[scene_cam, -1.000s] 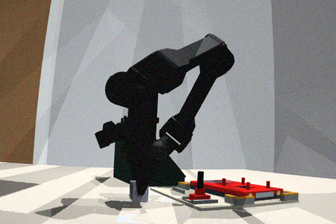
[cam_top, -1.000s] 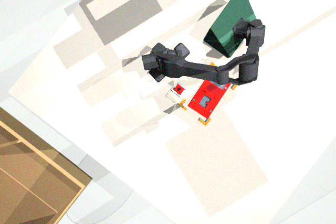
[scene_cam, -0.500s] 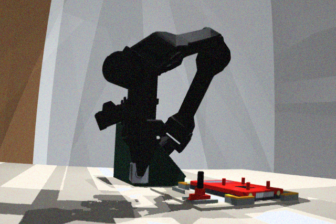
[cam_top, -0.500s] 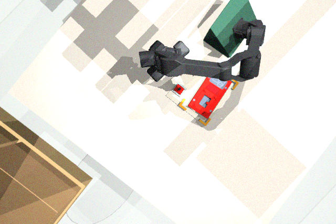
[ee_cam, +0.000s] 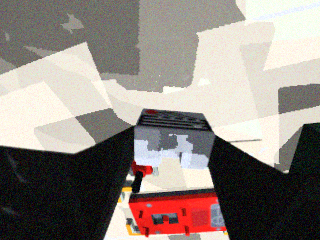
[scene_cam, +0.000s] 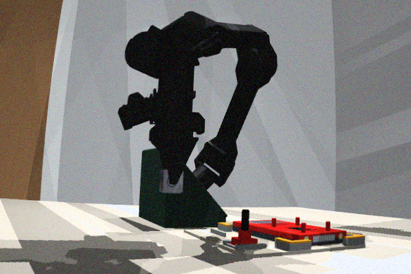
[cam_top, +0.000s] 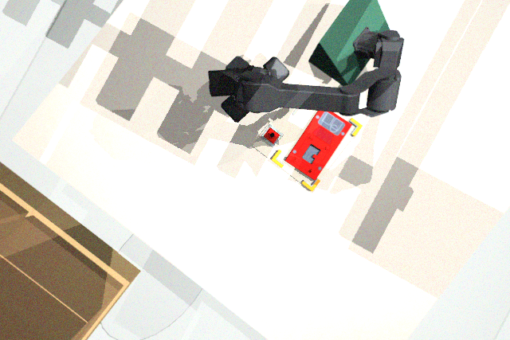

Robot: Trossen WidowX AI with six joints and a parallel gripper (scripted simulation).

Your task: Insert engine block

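Right now my gripper tip is 11 cm to the right of the black peg, 6 cm above it and 5 cm short of it. Round my gripper tip: engine block (1 cm above).
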